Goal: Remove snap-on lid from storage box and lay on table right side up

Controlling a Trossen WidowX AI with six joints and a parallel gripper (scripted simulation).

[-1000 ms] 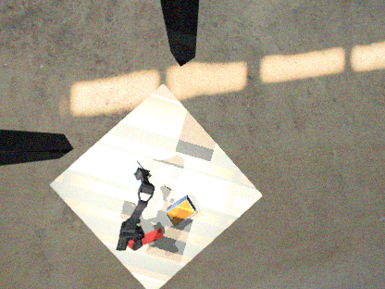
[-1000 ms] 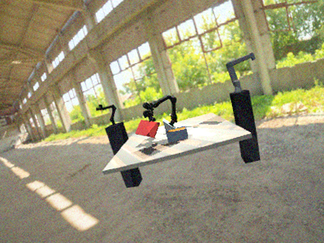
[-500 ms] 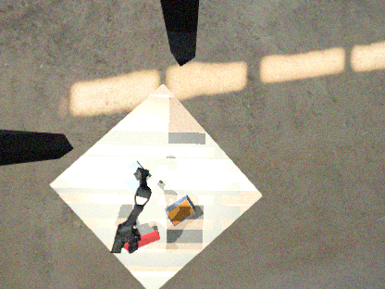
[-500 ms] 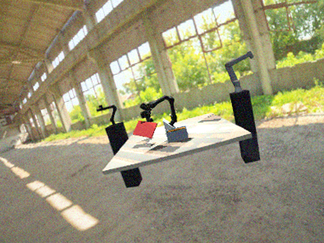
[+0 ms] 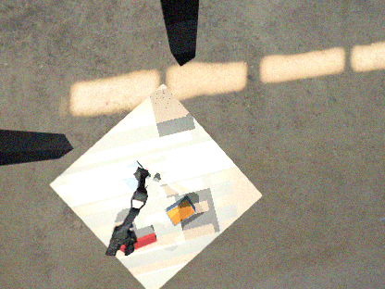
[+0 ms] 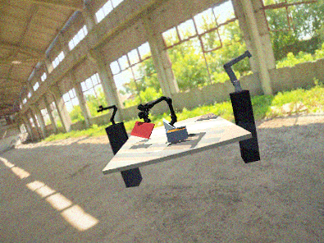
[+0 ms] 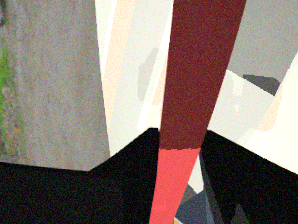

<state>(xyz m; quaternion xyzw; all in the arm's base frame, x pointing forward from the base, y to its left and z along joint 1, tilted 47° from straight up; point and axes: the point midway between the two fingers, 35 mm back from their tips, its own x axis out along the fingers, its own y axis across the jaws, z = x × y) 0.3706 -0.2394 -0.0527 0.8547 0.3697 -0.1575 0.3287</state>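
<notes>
The red lid is 50 mm below my gripper tip, 50 mm ahead of it and 40 mm to the right of it. Also, from my gripper tip: storage box 320 mm to the left, 180 mm below, 60 mm ahead.
</notes>
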